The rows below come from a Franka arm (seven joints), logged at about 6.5 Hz.
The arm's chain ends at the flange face. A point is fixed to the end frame.
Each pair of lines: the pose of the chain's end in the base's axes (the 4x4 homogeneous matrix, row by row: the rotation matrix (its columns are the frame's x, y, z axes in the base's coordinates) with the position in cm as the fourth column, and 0 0 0 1 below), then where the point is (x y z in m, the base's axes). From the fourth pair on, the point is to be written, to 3 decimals.
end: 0.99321, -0.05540, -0.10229, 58.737; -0.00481, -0.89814, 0.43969, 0.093; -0.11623, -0.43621, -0.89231, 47.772; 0, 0, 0, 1
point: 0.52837 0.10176 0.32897
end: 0.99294, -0.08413, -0.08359, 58.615; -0.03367, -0.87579, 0.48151, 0.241; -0.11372, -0.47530, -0.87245, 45.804; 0, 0, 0, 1
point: 0.53122 0.11160 0.31369
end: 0.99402, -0.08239, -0.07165, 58.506; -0.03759, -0.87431, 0.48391, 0.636; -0.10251, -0.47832, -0.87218, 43.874; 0, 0, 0, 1
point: 0.53224 0.11612 0.29404
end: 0.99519, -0.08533, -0.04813, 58.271; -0.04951, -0.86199, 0.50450, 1.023; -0.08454, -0.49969, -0.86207, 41.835; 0, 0, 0, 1
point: 0.534 0.124 0.275
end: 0.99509, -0.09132, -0.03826, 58.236; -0.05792, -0.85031, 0.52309, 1.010; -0.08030, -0.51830, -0.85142, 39.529; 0, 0, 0, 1
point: 0.536 0.127 0.254
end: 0.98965, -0.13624, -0.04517, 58.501; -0.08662, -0.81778, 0.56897, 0.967; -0.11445, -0.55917, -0.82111, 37.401; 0, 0, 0, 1
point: 0.538 0.136 0.241
